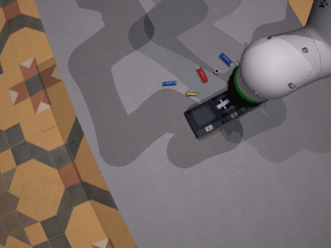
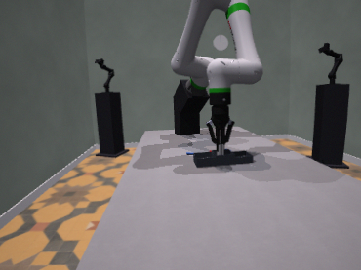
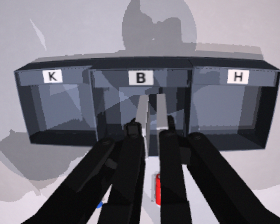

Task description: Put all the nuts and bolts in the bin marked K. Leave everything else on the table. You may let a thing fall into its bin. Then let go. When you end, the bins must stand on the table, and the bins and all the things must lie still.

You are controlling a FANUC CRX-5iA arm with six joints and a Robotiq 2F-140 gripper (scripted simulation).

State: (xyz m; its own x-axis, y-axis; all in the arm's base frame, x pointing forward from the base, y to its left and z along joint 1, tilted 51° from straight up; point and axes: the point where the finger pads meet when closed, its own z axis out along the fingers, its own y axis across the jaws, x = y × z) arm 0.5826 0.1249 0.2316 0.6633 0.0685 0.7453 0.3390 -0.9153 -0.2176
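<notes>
My hand is 10 mm to the right of the dark tray and 30 mm above it. From my hand the other things lie so: yellow bolt: 50 mm behind, 100 mm to the right, 40 mm below; red cylinder: 110 mm behind, 60 mm to the right, 40 mm below; grey nut: 120 mm behind, 10 mm to the right, 50 mm below.
</notes>
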